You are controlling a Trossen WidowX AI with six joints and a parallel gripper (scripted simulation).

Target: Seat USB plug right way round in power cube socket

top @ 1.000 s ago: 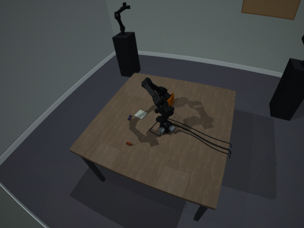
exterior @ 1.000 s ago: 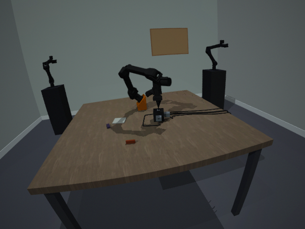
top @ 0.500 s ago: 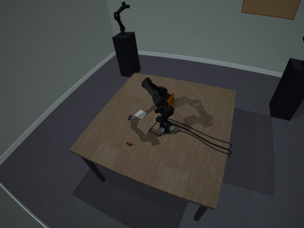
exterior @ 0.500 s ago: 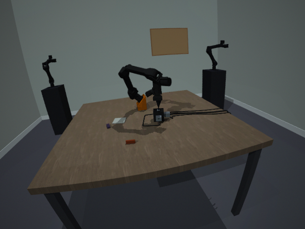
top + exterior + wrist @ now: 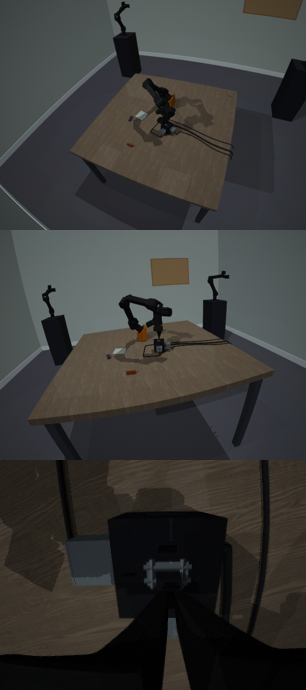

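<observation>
The USB plug is 1 cm below my gripper tip. From my gripper tip the other things lie so: USB socket (3 cm below); red piece (26 cm ahead, 24 cm to the right, 9 cm below); white pad (30 cm to the right, 10 cm below, 9 cm behind).
</observation>
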